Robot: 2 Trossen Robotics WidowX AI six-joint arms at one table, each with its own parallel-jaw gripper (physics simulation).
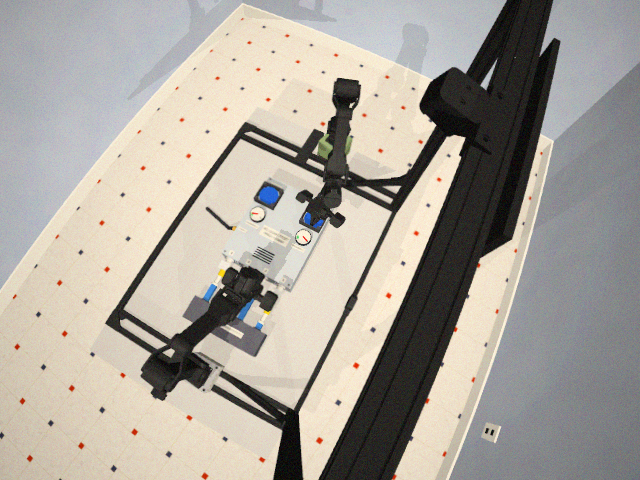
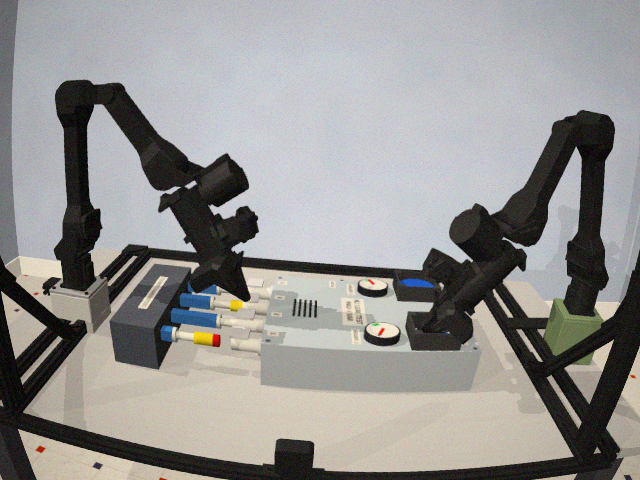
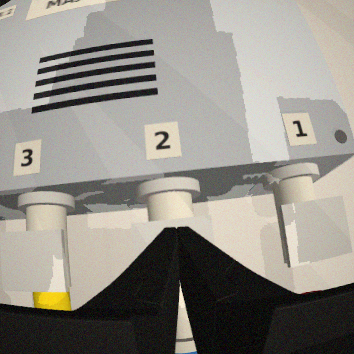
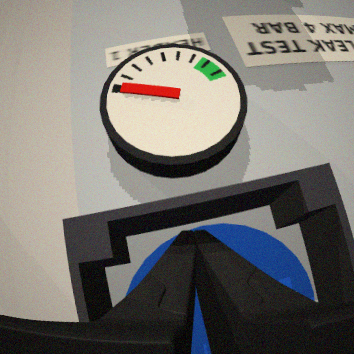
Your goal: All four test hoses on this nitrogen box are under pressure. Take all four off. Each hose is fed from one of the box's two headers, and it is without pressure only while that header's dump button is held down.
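Frame: origin at the left arm's base, x ahead, y left, z up, level; centimetres.
Seen in the pictures: left gripper, fingertip midpoint: [image 2: 248,300] [image 3: 176,238]; right gripper, fingertip midpoint: [image 1: 311,226] [image 4: 192,241]; left arm's base at its link origin: [image 1: 199,372] [image 2: 78,283]; right arm's base at its link origin: [image 2: 578,309].
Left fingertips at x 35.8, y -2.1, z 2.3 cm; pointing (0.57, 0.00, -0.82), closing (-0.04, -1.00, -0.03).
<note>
Pixels of each thing's middle, then the offset from my left fingertips to it. "*": a spot on its surface instead.
- dark block at a spot on its surface: [image 2: 137,314] * dy -6.7, dx -18.6, dz -2.2 cm
- port 2's stub at a spot on its surface: [image 3: 168,200] * dy +0.2, dx +2.1, dz -3.5 cm
- hose 2 at a spot on its surface: [image 2: 194,317] * dy -0.9, dx -9.4, dz -4.0 cm
- port 1's stub at a spot on its surface: [image 2: 244,344] * dy -7.9, dx +0.5, dz -4.1 cm
- presses header 1's blue dump button at the middle of its body: [image 4: 219,316] [image 1: 313,220] dy -5.4, dx +30.3, dz -3.1 cm
- Header 1's gauge at a spot on its surface: [image 4: 172,116] [image 2: 389,330] * dy -5.7, dx +22.8, dz -0.7 cm
- Header 2's blue button at the middle of its body: [image 2: 415,291] [image 1: 269,196] dy +13.6, dx +30.0, dz -1.7 cm
- black feed line at a spot on its surface: [image 1: 218,219] * dy +28.1, dx +14.8, dz -8.9 cm
The grey nitrogen box [image 1: 282,267] [image 2: 366,367] [image 3: 211,105] lies mid-table. Its hoses run from a dark block [image 2: 137,314] [image 1: 223,330] to the ports. My left gripper [image 2: 241,294] [image 3: 176,238] [image 1: 248,278] is shut, its tips just in front of port 2's stub [image 3: 168,200], with hose 2 [image 2: 194,317] under the fingers. The near hose [image 2: 206,339] with the yellow and red end sits apart from port 1's stub [image 2: 244,344]. My right gripper [image 2: 434,326] [image 4: 192,241] [image 1: 316,216] is shut and presses header 1's blue dump button [image 4: 267,260]. Header 1's gauge [image 4: 172,116] [image 2: 381,333] has its needle at the low end.
Header 2's blue button [image 1: 269,195] [image 2: 416,283] and gauge [image 1: 257,213] [image 2: 372,286] sit on the box's far side. A black feed line [image 1: 218,219] lies beside the box. A green block [image 1: 325,145] [image 2: 553,324] stands by the right arm's base. A black gantry [image 1: 461,286] crosses the right.
</note>
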